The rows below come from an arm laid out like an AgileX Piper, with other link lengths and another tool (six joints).
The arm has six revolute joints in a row. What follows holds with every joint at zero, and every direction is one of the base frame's. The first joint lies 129.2 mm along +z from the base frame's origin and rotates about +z. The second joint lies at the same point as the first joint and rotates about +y. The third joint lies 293.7 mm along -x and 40.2 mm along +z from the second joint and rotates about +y. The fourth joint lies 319.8 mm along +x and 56.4 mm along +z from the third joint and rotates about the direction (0.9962, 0, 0.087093). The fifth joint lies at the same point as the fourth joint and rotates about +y. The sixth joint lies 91.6 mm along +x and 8 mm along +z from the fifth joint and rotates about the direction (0.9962, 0, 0.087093). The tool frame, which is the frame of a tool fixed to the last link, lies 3.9 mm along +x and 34 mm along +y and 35.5 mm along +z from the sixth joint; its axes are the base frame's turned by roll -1.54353, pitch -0.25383 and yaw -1.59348 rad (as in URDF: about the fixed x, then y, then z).
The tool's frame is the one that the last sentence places.
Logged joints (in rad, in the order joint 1, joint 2, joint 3, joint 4, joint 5, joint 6), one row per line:
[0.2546 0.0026 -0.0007 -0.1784 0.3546 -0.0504]
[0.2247 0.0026 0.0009 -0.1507 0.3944 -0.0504]
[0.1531 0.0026 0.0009 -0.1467 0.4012 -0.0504]
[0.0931 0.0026 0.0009 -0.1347 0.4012 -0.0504]
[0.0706 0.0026 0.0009 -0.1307 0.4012 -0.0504]
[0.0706 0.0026 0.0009 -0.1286 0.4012 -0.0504]
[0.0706 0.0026 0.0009 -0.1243 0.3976 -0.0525]
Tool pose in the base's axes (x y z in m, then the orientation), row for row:
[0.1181 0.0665 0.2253 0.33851 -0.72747 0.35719 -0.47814]
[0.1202 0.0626 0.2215 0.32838 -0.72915 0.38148 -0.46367]
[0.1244 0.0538 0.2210 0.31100 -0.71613 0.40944 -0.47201]
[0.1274 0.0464 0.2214 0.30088 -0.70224 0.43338 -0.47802]
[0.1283 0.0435 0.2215 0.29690 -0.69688 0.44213 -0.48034]
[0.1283 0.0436 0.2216 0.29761 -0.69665 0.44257 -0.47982]
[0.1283 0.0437 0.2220 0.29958 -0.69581 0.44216 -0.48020]
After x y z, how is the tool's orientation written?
As a quaternion, w x y z.
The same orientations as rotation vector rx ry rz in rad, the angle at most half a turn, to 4 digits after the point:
[-1.8948 0.9304 -1.2454]
[-1.9086 0.9985 -1.2137]
[-1.8906 1.0809 -1.2461]
[-1.8633 1.1499 -1.2683]
[-1.8527 1.1754 -1.2770]
[-1.8515 1.1762 -1.2752]
[-1.8474 1.1739 -1.2749]

